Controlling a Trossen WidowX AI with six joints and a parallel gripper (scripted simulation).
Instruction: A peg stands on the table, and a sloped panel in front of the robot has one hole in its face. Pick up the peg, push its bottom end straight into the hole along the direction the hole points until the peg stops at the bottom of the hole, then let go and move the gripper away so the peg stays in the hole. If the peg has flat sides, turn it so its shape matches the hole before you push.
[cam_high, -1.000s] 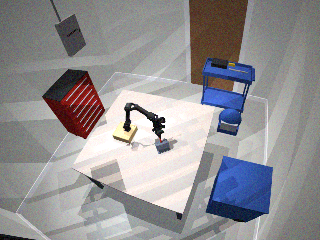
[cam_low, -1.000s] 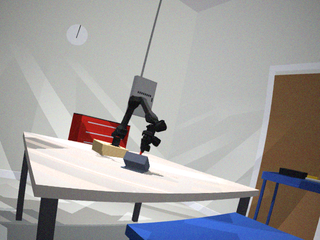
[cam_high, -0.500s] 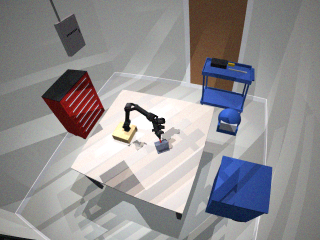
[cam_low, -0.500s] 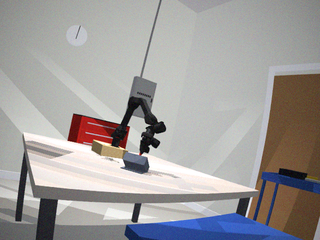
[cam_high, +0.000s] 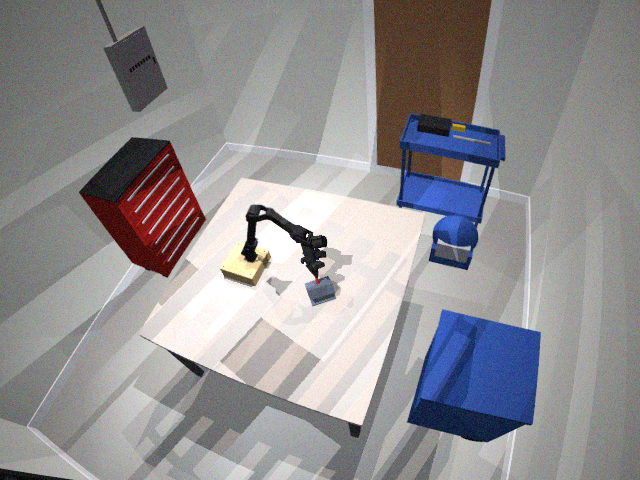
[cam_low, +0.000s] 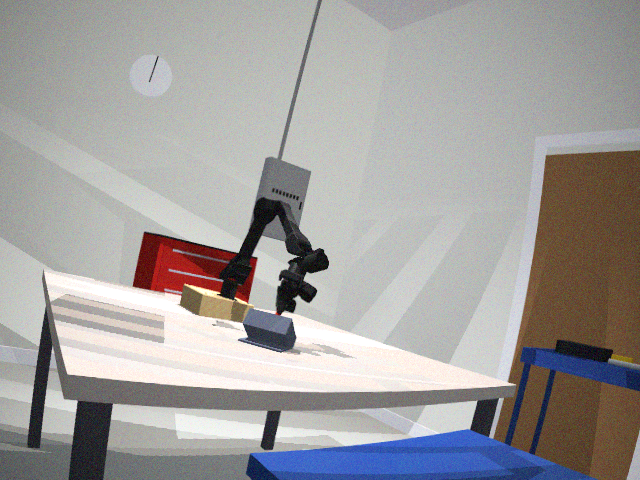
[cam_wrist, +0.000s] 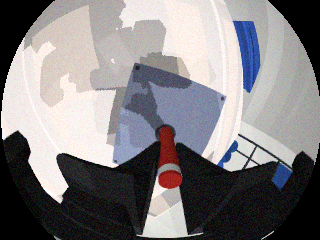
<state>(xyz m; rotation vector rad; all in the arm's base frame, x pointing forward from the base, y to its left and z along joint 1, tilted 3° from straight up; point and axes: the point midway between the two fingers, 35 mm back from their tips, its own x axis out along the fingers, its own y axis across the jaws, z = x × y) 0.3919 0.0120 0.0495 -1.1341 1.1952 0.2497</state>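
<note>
Right now my gripper tip is 5 cm above the grey-blue sloped panel, 3 cm to the left of it and 2 cm short of it. From my gripper tip the other things lie so: red peg: 1 cm to the left, 1 cm behind, 1 cm above.
</note>
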